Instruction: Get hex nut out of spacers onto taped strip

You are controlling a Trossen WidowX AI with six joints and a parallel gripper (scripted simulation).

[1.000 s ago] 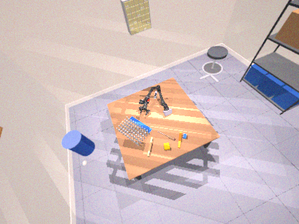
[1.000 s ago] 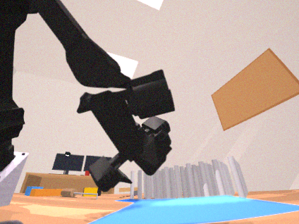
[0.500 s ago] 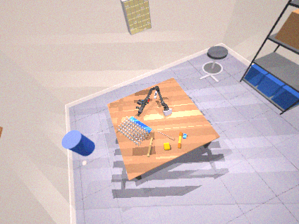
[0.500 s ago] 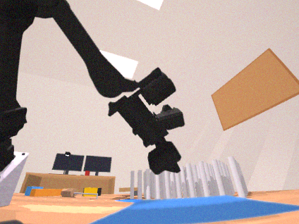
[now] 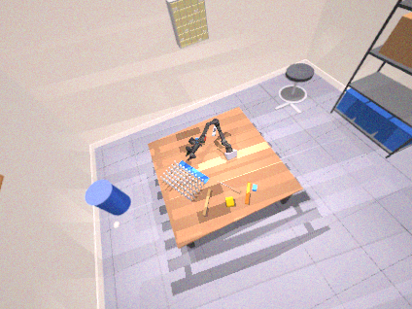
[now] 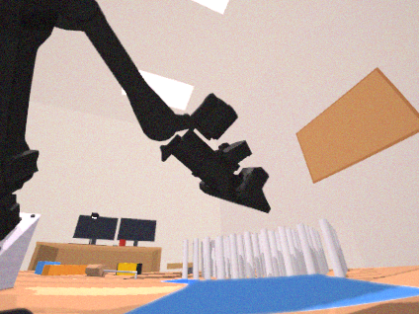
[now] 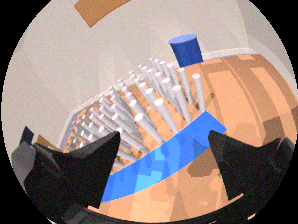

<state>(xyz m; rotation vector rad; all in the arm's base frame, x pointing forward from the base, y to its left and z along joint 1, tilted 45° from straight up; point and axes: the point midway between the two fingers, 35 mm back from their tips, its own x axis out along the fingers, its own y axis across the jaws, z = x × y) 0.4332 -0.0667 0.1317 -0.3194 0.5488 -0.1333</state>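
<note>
My gripper tip is now 380 mm past the orange bar, 600 mm to the right of it and 130 mm above it. The rest, counted from my gripper tip: blue taped strip 100 mm to the left, 140 mm below.
</note>
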